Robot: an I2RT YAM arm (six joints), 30 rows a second.
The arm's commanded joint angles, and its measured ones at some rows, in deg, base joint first. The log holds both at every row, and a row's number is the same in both.
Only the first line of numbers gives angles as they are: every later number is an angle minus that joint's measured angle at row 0.
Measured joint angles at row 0:
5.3, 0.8, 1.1, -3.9, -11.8, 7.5
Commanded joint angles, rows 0 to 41:
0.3, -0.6, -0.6, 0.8, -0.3, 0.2
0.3, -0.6, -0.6, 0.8, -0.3, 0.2
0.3, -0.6, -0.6, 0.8, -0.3, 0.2
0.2, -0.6, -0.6, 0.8, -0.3, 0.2
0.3, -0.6, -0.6, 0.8, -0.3, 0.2
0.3, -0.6, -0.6, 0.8, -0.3, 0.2
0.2, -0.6, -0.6, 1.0, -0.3, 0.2
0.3, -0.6, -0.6, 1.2, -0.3, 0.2
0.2, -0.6, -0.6, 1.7, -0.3, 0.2
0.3, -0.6, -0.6, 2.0, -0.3, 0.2
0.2, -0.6, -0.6, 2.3, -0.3, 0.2
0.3, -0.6, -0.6, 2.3, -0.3, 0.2
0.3, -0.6, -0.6, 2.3, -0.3, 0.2
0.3, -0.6, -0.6, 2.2, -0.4, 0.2
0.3, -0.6, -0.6, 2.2, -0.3, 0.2
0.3, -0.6, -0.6, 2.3, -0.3, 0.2
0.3, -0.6, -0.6, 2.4, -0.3, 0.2
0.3, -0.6, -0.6, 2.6, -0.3, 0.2
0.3, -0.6, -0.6, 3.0, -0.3, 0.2
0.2, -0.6, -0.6, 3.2, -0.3, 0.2
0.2, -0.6, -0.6, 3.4, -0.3, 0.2
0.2, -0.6, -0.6, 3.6, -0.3, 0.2
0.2, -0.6, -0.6, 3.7, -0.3, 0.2
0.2, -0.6, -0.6, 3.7, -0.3, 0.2
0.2, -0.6, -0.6, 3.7, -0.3, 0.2
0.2, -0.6, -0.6, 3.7, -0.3, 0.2
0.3, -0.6, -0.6, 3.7, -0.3, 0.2
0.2, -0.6, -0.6, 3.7, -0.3, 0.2
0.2, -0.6, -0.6, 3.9, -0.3, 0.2
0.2, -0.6, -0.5, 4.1, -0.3, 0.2
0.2, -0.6, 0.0, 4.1, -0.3, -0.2
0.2, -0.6, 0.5, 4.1, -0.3, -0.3
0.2, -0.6, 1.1, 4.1, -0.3, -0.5
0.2, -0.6, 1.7, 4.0, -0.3, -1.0
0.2, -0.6, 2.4, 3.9, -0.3, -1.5
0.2, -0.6, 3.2, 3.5, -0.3, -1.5
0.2, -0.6, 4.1, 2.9, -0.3, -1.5
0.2, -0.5, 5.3, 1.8, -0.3, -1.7
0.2, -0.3, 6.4, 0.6, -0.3, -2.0
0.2, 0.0, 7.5, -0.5, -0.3, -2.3
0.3, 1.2, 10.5, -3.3, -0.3, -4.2
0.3, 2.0, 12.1, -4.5, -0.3, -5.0
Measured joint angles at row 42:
0.0, 0.3, 5.9, -2.5, 0.0, -1.8
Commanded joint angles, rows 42 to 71:
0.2, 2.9, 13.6, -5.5, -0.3, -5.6
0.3, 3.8, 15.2, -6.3, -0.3, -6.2
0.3, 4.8, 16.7, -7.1, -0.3, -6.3
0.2, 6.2, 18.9, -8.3, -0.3, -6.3
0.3, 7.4, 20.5, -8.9, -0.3, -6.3
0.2, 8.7, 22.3, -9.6, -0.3, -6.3
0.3, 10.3, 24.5, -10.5, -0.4, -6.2
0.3, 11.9, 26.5, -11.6, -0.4, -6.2
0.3, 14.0, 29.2, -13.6, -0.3, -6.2
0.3, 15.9, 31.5, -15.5, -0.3, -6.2
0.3, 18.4, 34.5, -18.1, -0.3, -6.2
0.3, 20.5, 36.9, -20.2, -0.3, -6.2
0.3, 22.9, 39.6, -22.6, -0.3, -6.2
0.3, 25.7, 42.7, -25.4, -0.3, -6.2
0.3, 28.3, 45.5, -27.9, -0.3, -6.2
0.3, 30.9, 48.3, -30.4, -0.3, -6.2
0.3, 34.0, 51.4, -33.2, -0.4, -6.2
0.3, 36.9, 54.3, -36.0, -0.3, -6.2
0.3, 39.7, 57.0, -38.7, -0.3, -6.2
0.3, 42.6, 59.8, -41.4, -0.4, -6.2
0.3, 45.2, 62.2, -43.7, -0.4, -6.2
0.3, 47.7, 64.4, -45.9, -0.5, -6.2
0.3, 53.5, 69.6, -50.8, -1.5, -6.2
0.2, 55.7, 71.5, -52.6, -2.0, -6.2
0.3, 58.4, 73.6, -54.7, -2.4, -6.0
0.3, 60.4, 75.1, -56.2, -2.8, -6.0
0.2, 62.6, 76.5, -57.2, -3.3, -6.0
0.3, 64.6, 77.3, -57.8, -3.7, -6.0
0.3, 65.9, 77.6, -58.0, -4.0, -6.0
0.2, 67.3, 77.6, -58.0, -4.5, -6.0
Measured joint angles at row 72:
0.0, 63.8, 75.4, -57.3, -2.2, -6.0
